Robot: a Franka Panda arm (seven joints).
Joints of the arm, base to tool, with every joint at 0 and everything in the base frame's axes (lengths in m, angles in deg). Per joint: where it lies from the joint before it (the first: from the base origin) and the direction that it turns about. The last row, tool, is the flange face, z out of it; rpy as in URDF.
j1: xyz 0 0 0.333 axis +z
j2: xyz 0 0 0 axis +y
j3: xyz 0 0 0.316 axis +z
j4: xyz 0.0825 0 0 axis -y
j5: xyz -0.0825 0 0.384 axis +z
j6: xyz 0 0 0 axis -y
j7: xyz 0.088 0 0 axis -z
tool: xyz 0 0 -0.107 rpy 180 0 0
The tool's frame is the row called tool.
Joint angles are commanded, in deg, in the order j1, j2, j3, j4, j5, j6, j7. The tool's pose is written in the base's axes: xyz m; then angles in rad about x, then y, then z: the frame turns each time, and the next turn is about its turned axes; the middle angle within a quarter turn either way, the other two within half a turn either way. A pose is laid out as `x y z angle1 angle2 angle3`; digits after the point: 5 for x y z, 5 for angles.
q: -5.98 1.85 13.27 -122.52 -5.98 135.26 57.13
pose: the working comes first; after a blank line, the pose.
Where each joint sits with the arm in this pose, in the base's axes (m; each line is computed from the numbers above, not from the rounded line before):
j1: 0.0000 0.0000 0.3330
j2: 0.0000 0.0000 0.3330
j3: 0.0101 -0.0011 0.6488
j4: 0.0919 0.0094 0.6462
j5: 0.4525 0.0566 0.4979
j6: 0.4525 0.0566 0.4979
j7: 0.5372 0.0739 0.5143
the tool: 0.5585 0.0695 0.4096

0.55849 0.06946 0.40957 3.09953 0.20009 0.80779
